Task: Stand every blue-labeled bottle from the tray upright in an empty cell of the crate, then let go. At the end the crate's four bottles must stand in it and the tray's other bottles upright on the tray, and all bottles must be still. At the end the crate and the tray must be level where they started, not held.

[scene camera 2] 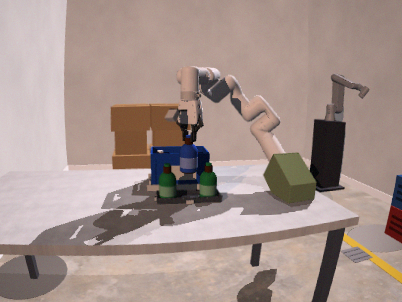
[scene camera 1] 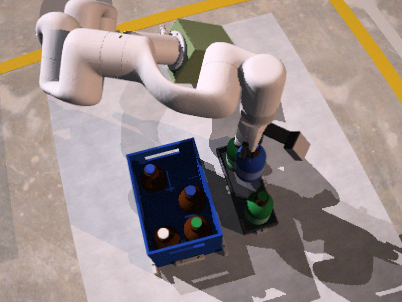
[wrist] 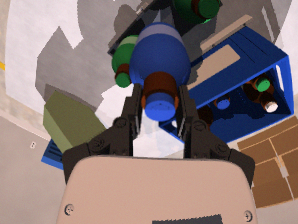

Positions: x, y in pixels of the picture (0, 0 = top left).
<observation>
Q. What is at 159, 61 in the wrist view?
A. A blue-labeled bottle.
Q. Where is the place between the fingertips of my gripper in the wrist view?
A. At 159, 95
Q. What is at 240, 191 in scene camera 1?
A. A black tray.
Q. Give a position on a blue crate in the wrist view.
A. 246, 54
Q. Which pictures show my gripper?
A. Scene camera 2, scene camera 1 and the wrist view: all of them.
</observation>
